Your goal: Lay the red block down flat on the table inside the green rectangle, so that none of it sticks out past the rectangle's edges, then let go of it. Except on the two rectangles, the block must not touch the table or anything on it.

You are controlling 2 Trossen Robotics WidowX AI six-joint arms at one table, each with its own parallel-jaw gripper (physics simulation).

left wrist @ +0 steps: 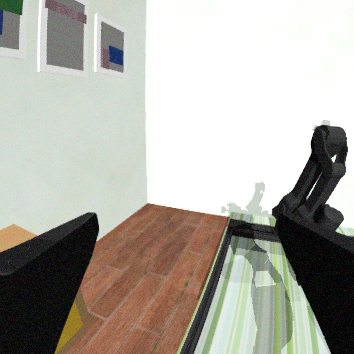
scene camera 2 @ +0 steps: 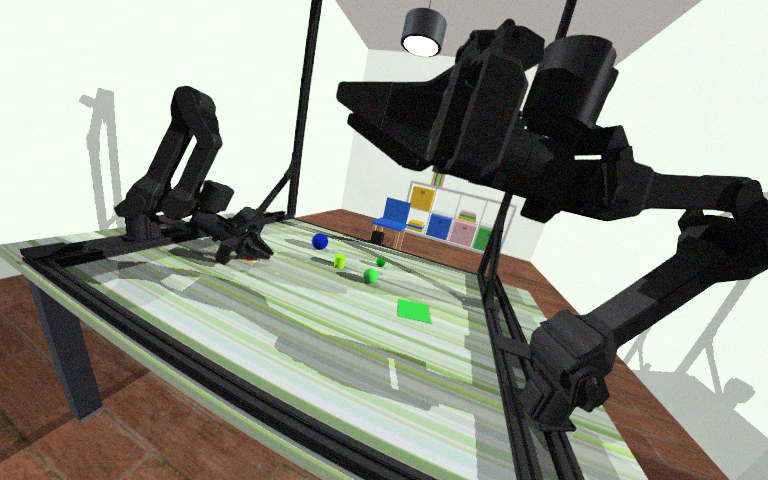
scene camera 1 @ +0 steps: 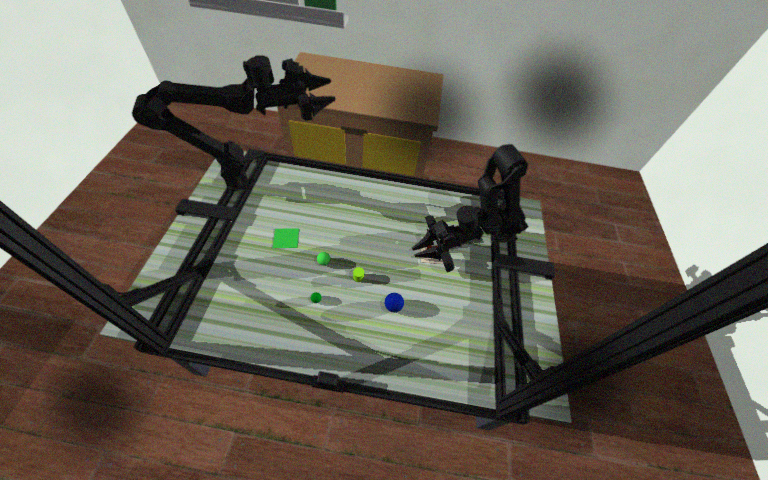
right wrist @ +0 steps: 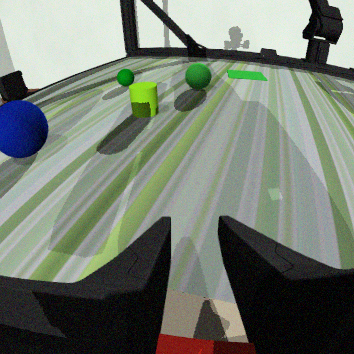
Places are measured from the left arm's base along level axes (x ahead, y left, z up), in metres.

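Pixels of known places: left gripper, fingertip midpoint: (left wrist: 189,222) (scene camera 2: 343,107) (scene camera 1: 333,89); right gripper, fingertip midpoint: (scene camera 2: 271,255) (scene camera 1: 413,252) (right wrist: 194,224); left arm's base, link origin: (scene camera 2: 542,409) (scene camera 1: 236,182) (right wrist: 314,62); right arm's base, link origin: (scene camera 2: 143,236) (scene camera 1: 504,233).
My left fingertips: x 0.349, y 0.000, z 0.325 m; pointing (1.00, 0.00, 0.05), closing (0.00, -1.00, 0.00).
Observation:
For each thing: its top centre in the pictures, then the offset to it from my left fingertips. "*": a spot on its surface instead.
- red block, surface spot: (right wrist: 185,345) * dy -0.394, dx +0.233, dz -0.324 m
- beige rectangle, surface spot: (right wrist: 175,312) * dy -0.398, dx +0.217, dz -0.343 m
- green rectangle, surface spot: (right wrist: 246,75) (scene camera 2: 407,308) (scene camera 1: 290,238) * dy -0.255, dx -0.186, dz -0.343 m
- light green ball, top centre: (right wrist: 197,62) (scene camera 2: 372,269) (scene camera 1: 323,255) dy -0.362, dx -0.094, dz -0.304 m
- yellow-green cylinder, top centre: (right wrist: 142,85) (scene camera 1: 358,271) (scene camera 2: 340,256) dy -0.434, dx -0.001, dz -0.311 m
- dark green ball, top centre: (right wrist: 124,68) (scene camera 1: 315,295) dy -0.484, dx -0.132, dz -0.314 m
- blue ball, top centre: (right wrist: 8,102) (scene camera 1: 395,298) (scene camera 2: 321,233) dy -0.546, dx +0.080, dz -0.290 m
The red block (right wrist: 185,345) shows in part at the bottom of the right wrist view, filling the gap between the right fingers. It is low over the beige rectangle (right wrist: 175,312); whether they touch is hidden. My right gripper (scene camera 1: 414,252) (scene camera 2: 247,258) (right wrist: 194,224) is shut on the red block, low at the table's right in scene camera 1. The green rectangle (scene camera 1: 286,238) (scene camera 2: 414,311) (right wrist: 246,75) lies flat on the table, left of the balls in scene camera 1. My left gripper (scene camera 1: 332,90) (scene camera 2: 343,104) (left wrist: 189,222) is open and empty, high above the table's back left.
Between the right gripper and the green rectangle are a light green ball (scene camera 1: 323,258) and a yellow-green cylinder (scene camera 1: 358,274). A dark green ball (scene camera 1: 316,297) and a blue ball (scene camera 1: 394,302) lie nearer the front. Black frame rails edge the table.

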